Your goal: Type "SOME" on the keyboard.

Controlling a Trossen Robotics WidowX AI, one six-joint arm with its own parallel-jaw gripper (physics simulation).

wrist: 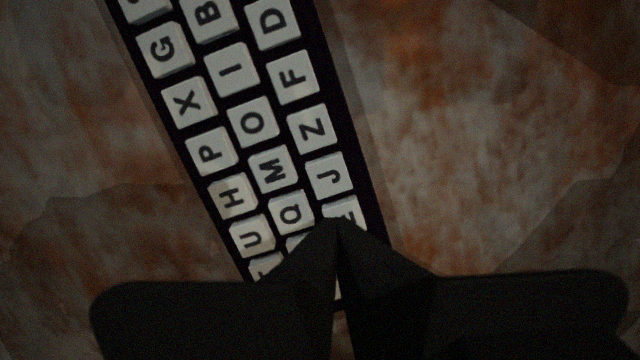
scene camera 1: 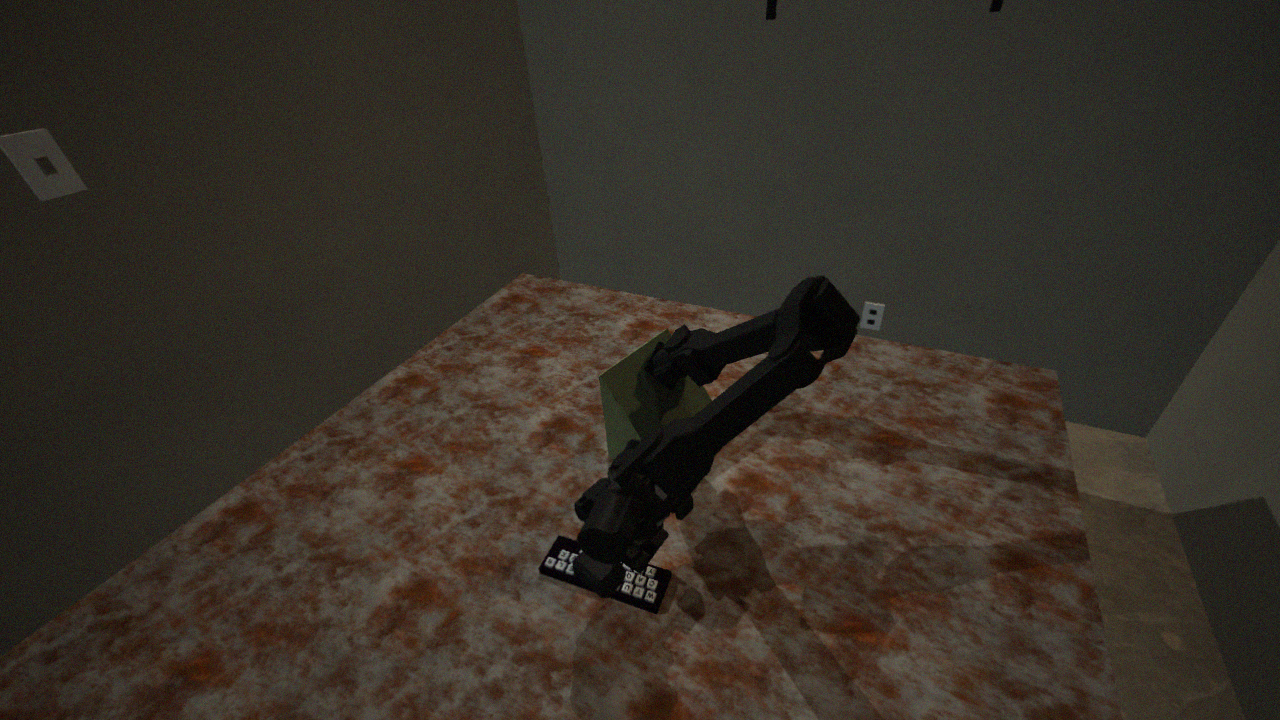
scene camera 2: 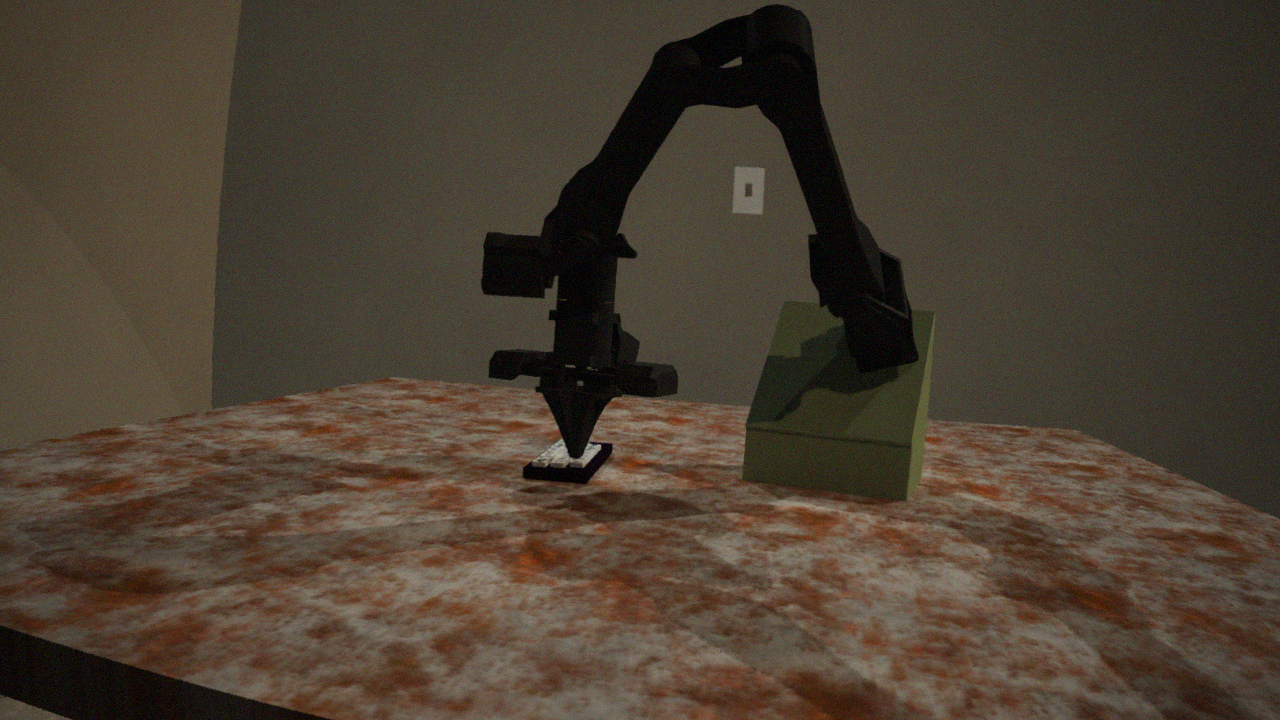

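Where they show: gripper, fingertip midpoint: (wrist: 334,229) (scene camera 1: 639,570) (scene camera 2: 575,457); arm's base at its link origin: (scene camera 1: 665,366) (scene camera 2: 882,344).
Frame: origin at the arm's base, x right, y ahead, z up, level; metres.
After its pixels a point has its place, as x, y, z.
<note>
The black keyboard (scene camera 1: 637,589) @[-0.100, 0.329, -0.133] (scene camera 2: 554,474) @[-0.133, 0.311, -0.142] (wrist: 324,65) @[-0.034, 0.290, -0.138] with white keys lies flat on the table. My gripper (scene camera 2: 575,454) @[-0.089, 0.301, -0.132] (wrist: 334,229) @[-0.089, 0.301, -0.132] is shut and empty, pointing down at the keyboard. In the wrist view its tips overlap the lower edge of a partly hidden key (wrist: 344,206) @[-0.082, 0.296, -0.133] that looks like E, below the J key (wrist: 329,175) @[-0.069, 0.298, -0.133]. Whether they touch it I cannot tell. The O key (wrist: 252,122) @[-0.045, 0.317, -0.133] and M key (wrist: 273,169) @[-0.062, 0.316, -0.133] show farther up the middle row. The S letter is not readable in the wrist view. The fingers cover several keys at the near end.
A green sloped block (scene camera 1: 619,420) @[0.031, 0.118, -0.040] (scene camera 2: 827,461) @[-0.063, 0.052, -0.118] stands under the arm's base, apart from the keyboard. The arm arches between them. The table (scene camera 1: 402,501) @[0.343, 0.335, -0.149] (scene camera 2: 447,582) @[-0.461, 0.288, -0.149] has a mottled rust and grey top, with its front edge at lower left in scene camera 2.
</note>
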